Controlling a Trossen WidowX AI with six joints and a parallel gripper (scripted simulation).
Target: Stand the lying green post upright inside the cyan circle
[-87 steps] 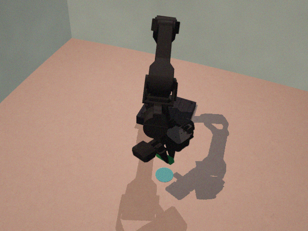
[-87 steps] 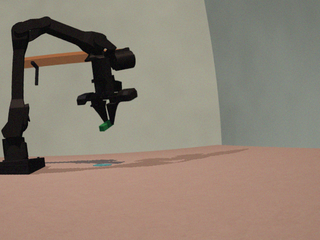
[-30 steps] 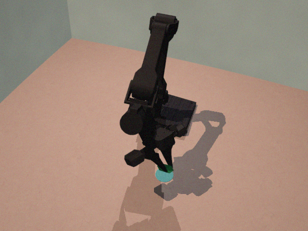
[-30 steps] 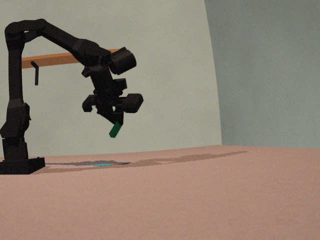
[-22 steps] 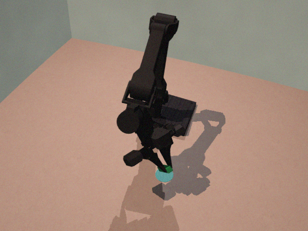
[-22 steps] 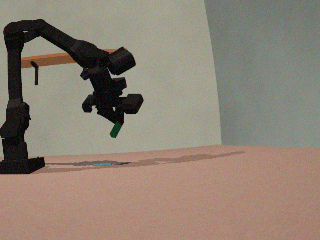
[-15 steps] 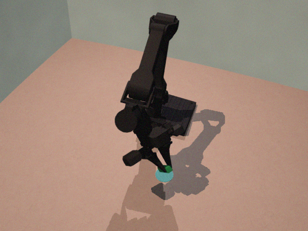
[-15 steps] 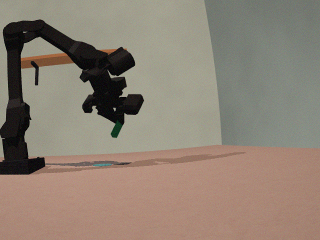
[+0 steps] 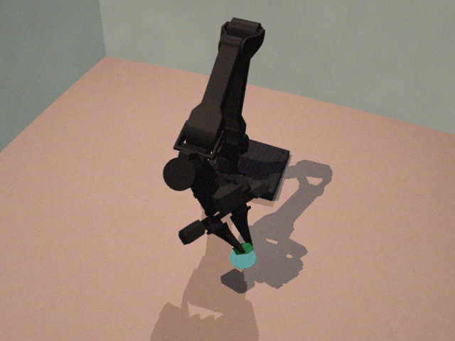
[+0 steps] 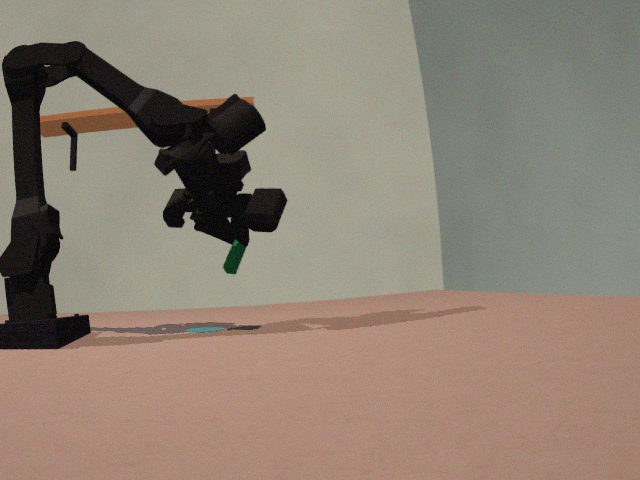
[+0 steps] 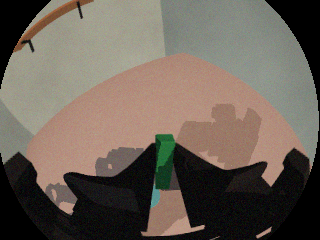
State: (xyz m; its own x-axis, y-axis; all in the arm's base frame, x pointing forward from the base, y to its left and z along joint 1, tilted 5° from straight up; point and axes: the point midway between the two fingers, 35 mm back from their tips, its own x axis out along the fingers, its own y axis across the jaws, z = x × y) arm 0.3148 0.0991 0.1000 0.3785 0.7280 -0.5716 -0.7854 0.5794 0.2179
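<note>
My hand is 10 mm to the right of the green post and 30 mm above it. From my hand the other things lie so: cyan circle 60 mm behind, 10 mm to the left, 150 mm below.
</note>
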